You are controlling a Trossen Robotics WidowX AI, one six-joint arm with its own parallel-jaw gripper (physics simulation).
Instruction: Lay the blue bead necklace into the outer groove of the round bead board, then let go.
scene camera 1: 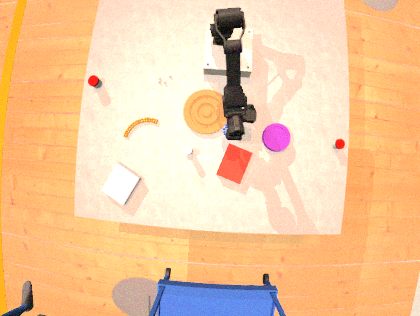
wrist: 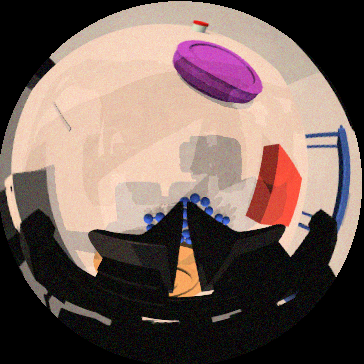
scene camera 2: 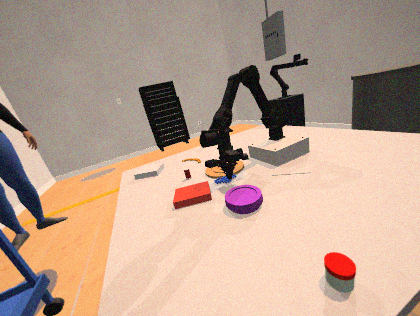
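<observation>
The blue bead necklace lies bunched on the table beside the round bead board, with beads showing on both sides of the fingertips in the wrist view. My gripper is down at table height in the bunch, its fingers nearly together with a thin gap that has blue beads in it; it is shut on part of the necklace. The round orange bead board lies flat with its ring grooves showing. In the top view the arm hides the fingertips and much of the necklace.
A red block and a purple round dish stand near the gripper. An orange bead arc, a white box and red-lidded jars stand farther off.
</observation>
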